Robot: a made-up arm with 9 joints.
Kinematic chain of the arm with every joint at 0, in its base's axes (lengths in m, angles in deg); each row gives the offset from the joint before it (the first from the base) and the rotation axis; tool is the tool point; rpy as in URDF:
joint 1: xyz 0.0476 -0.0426 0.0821 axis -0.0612 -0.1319 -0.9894
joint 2: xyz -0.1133 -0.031 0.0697 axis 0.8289 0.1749 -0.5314
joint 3: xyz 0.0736 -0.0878 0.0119 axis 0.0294 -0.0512 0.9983
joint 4: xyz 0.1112 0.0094 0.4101 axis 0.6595 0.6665 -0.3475
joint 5: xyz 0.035 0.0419 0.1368 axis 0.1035 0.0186 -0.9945
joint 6: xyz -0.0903 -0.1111 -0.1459 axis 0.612 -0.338 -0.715
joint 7: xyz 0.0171 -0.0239 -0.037 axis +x
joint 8: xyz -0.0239 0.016 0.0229 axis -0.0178 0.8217 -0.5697
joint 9: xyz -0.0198 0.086 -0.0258 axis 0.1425 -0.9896 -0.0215
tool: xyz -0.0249 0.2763 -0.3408 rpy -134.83 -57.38 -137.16
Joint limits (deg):
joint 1: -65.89..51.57
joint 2: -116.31..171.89
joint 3: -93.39..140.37
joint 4: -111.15..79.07
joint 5: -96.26..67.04
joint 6: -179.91..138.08
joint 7: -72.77..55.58
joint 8: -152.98..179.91
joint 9: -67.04..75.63
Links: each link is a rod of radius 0.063 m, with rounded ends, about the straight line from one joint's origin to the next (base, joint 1, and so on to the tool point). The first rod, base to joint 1, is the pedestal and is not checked.
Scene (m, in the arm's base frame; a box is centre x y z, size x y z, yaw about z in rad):
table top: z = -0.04
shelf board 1: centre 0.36 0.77 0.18 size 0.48 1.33 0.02 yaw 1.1
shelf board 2: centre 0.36 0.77 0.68 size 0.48 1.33 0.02 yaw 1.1
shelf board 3: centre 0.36 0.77 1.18 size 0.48 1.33 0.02 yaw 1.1
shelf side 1: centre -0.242 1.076 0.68 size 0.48 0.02 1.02 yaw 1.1
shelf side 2: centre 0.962 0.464 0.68 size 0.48 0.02 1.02 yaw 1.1
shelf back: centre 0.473 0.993 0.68 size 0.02 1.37 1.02 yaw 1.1
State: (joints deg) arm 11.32 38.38 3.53 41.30 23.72 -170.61 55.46 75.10 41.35
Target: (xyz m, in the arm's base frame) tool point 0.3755 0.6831 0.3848
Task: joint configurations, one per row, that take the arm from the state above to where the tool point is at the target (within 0.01 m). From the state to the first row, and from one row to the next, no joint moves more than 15 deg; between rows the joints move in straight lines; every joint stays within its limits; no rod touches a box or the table.
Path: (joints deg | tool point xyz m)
1: 21.25 28.67 -1.58 42.62 23.05 -159.38 46.08 76.57 48.72 | -0.5844 -0.2667 0.5671
2: 31.18 18.96 -6.69 43.93 22.38 -148.16 36.70 78.05 56.09 | -0.5626 -0.0273 0.5225
3: 41.11 9.25 -11.80 45.25 21.72 -136.93 27.32 79.52 63.46 | -0.4670 0.1722 0.4468
4: 51.03 -0.46 -16.91 46.56 21.05 -125.71 17.93 80.99 70.82 | -0.3232 0.2983 0.3501
5: 51.17 -11.78 -18.36 45.48 32.55 -126.83 27.35 75.29 64.70 | -0.2022 0.4375 0.4602
6: 51.30 -23.10 -19.81 44.40 44.04 -127.95 36.76 69.60 58.57 | -0.0250 0.5612 0.5018
7: 51.44 -34.43 -21.26 43.32 55.54 -129.07 46.17 63.90 52.44 | 0.1780 0.6483 0.4706
8: 51.57 -45.75 -22.71 42.24 67.04 -130.19 55.58 58.20 46.31 | 0.3755 0.6831 0.3848

